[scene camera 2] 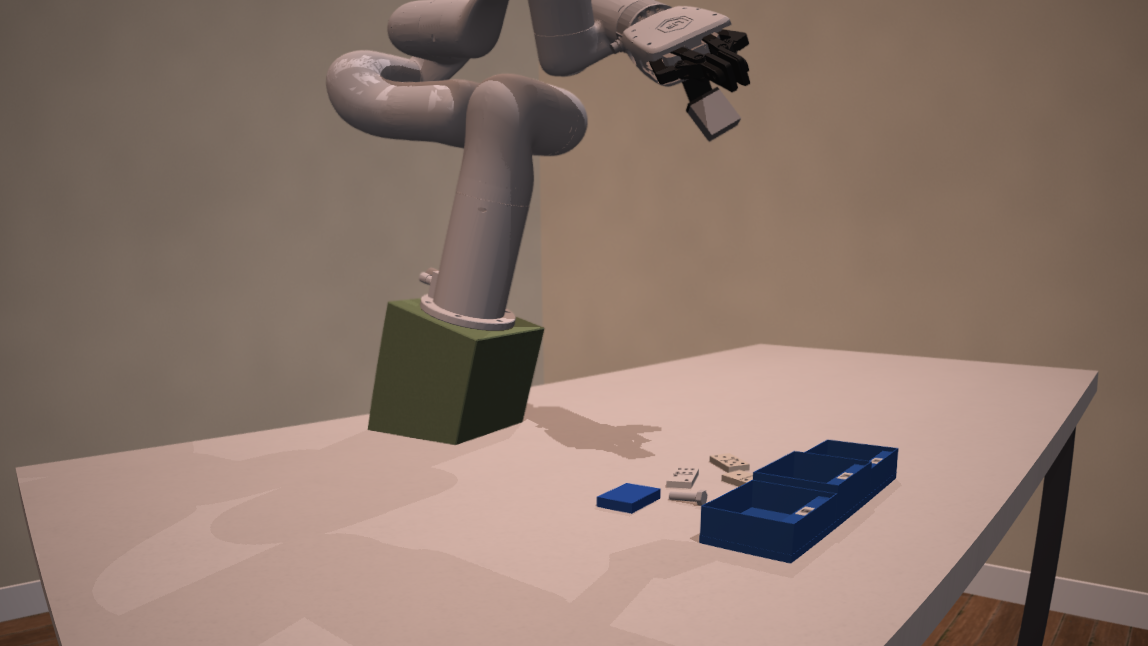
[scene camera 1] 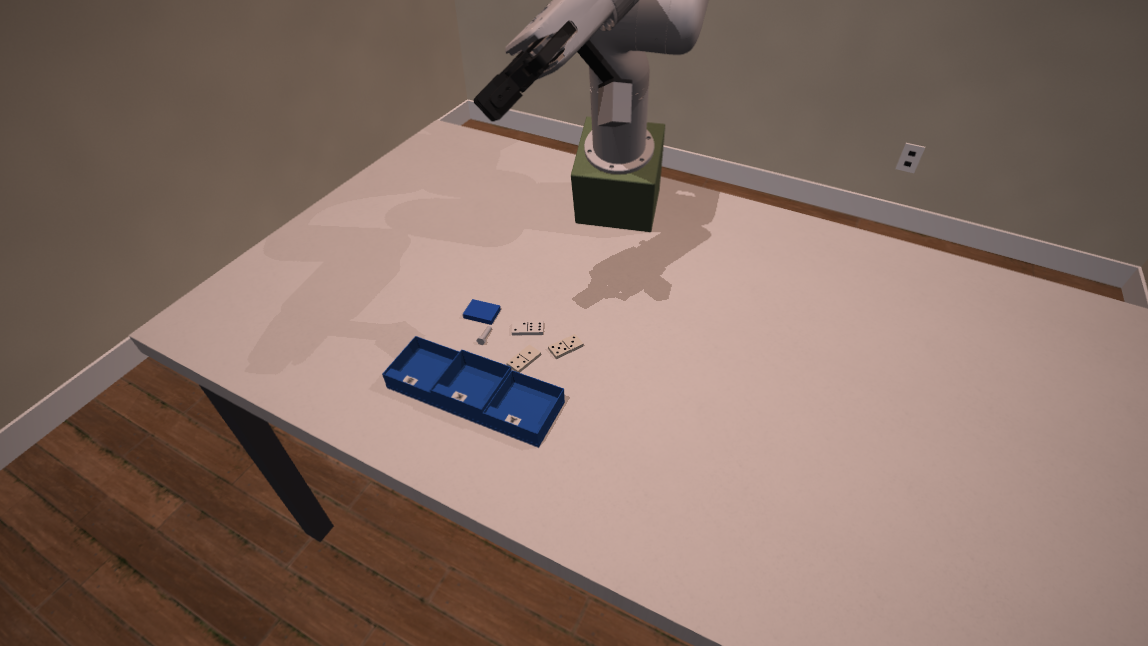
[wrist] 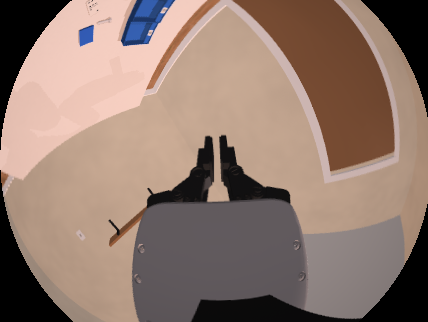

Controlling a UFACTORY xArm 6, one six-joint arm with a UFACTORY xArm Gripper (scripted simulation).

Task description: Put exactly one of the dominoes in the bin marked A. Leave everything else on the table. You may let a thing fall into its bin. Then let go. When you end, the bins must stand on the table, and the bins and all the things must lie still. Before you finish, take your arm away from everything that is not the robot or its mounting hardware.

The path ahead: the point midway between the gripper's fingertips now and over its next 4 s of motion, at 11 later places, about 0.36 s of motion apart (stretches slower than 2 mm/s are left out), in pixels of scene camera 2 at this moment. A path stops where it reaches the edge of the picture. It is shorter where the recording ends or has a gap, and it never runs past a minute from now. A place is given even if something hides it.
The gripper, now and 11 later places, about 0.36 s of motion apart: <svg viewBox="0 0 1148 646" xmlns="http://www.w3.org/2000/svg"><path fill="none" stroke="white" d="M738 75L734 98L729 134L723 174L718 211L713 248L710 281L715 295L733 343L760 421L774 467L773 494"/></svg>
